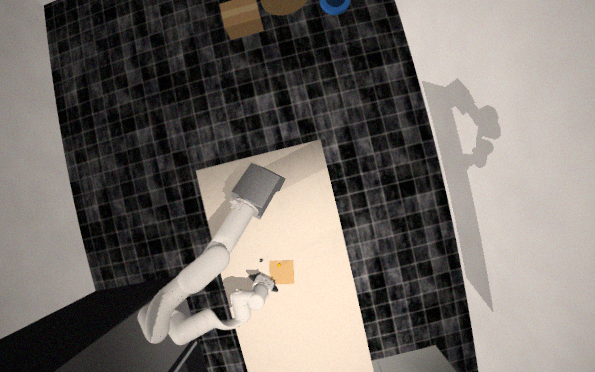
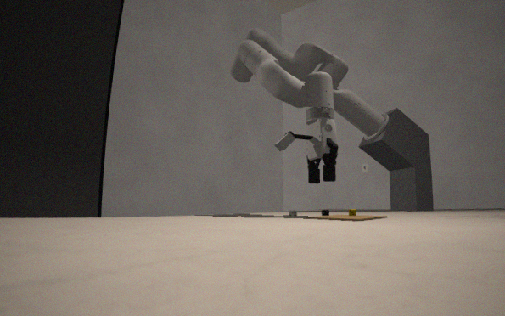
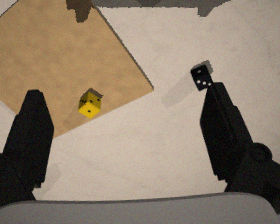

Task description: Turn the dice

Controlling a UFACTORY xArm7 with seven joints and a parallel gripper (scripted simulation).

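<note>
My hand is 9 cm above the pale die, 8 cm to the left of it and 1 cm past it. The rest, counted from my hand: tan mat: 10 cm below, 6 cm to the left, 4 cm ahead; yellow die: 9 cm below, 8 cm to the left; black die: 9 cm below, 8 cm behind, 1 cm to the left.
</note>
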